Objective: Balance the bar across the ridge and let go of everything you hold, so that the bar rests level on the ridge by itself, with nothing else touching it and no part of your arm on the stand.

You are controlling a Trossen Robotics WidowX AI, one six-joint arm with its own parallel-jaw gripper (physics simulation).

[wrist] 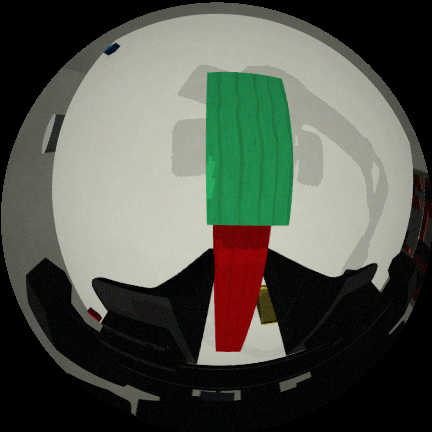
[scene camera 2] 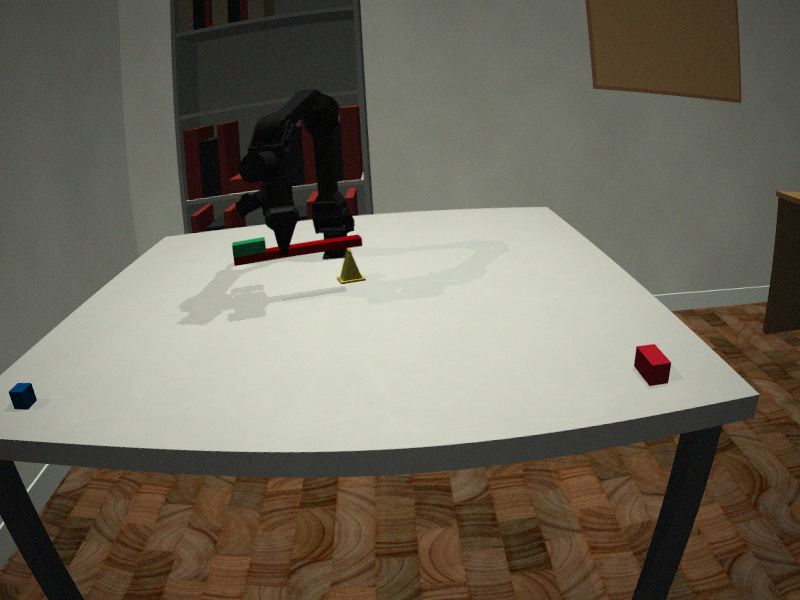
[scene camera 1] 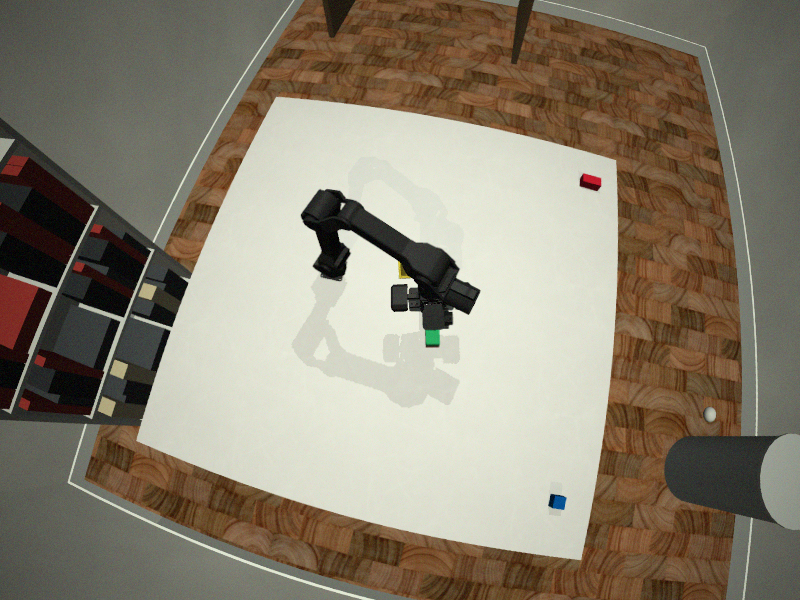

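Seen in the pictures: gripper, between the fingertips: [wrist: 237,253] [scene camera 2: 283,254]; arm's base, origin of its link: [scene camera 2: 336,254] [scene camera 1: 333,269].
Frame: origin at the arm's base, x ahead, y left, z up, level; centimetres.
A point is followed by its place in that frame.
Note:
The red bar [scene camera 2: 323,245] @[x 29.4, y 0.3, z 10.2 cm] [wrist: 237,290] @[x 29.1, y -5.5, z 10.6 cm] is in the air, its shadow apart from it on the table. A green block [scene camera 1: 432,338] @[x 31.7, y -16.4, z 12.9 cm] [scene camera 2: 249,247] @[x 33.0, y -13.9, z 12.1 cm] [wrist: 247,150] @[x 31.3, y -13.8, z 13.0 cm] sits on top of one end of the bar. My gripper [scene camera 2: 284,252] @[x 29.8, y -7.8, z 9.3 cm] [wrist: 237,253] @[x 29.8, y -7.8, z 9.3 cm] is shut on the bar, between the green block and the bar's bare end. The yellow stand [scene camera 1: 404,269] [scene camera 2: 349,268] @[x 22.0, y 4.4, z 2.9 cm] [wrist: 267,305] @[x 21.0, y 3.6, z 3.5 cm] is upright on the table with its narrow ridge on top. In scene camera 2 the bare end shows just above the ridge; in the wrist view the stand lies right of the bar. The arm hides most of the bar in scene camera 1.
A red block [scene camera 1: 590,181] @[x 73.3, y 49.0, z 3.3 cm] [scene camera 2: 652,365] @[x 77.1, y 48.4, z 3.2 cm] [wrist: 94,314] @[x 72.6, y 48.3, z 2.1 cm] and a blue cube [scene camera 1: 557,501] @[x 73.3, y -49.7, z 3.3 cm] [scene camera 2: 22,395] @[x 75.7, y -48.5, z 2.7 cm] [wrist: 112,49] lie near separate corners of the white table [scene camera 1: 361,477] @[x 22.3, y -54.0, z 0.0 cm] [scene camera 2: 387,393] @[x 71.1, y 11.6, z 0.0 cm]. A bookshelf [scene camera 2: 366,129] stands behind the arm's base.

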